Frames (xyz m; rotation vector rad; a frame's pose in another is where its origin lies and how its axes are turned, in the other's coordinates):
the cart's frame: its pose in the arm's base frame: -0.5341 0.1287 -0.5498 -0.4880 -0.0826 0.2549
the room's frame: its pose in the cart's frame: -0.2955 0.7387 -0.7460 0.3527 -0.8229 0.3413
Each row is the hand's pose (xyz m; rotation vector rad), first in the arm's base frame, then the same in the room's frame.
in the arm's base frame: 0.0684 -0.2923 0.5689 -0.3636 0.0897 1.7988
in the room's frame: 1.3258 -1.6504 1.1666 0.3459 0.6484 1.0689
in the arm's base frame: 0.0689 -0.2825 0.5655 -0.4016 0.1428 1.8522
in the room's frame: 1.3303 -1.6426 1.1613 0.3508 0.6876 1.1380
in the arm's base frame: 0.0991 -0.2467 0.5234 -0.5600 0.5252 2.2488
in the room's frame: 1.3420 -1.6242 1.1023 0.4780 0.8980 1.6235
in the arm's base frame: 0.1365 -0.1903 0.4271 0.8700 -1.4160 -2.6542
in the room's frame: 1.3377 -1.5803 0.9931 0.6646 1.3856 2.3841
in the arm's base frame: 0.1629 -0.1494 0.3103 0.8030 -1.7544 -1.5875
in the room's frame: 1.3057 -1.5350 0.8794 -0.5317 -1.5204 -2.0034
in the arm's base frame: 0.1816 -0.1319 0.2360 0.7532 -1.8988 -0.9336
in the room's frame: 1.2808 -1.5135 0.8080 -0.3730 -1.4718 -1.4396
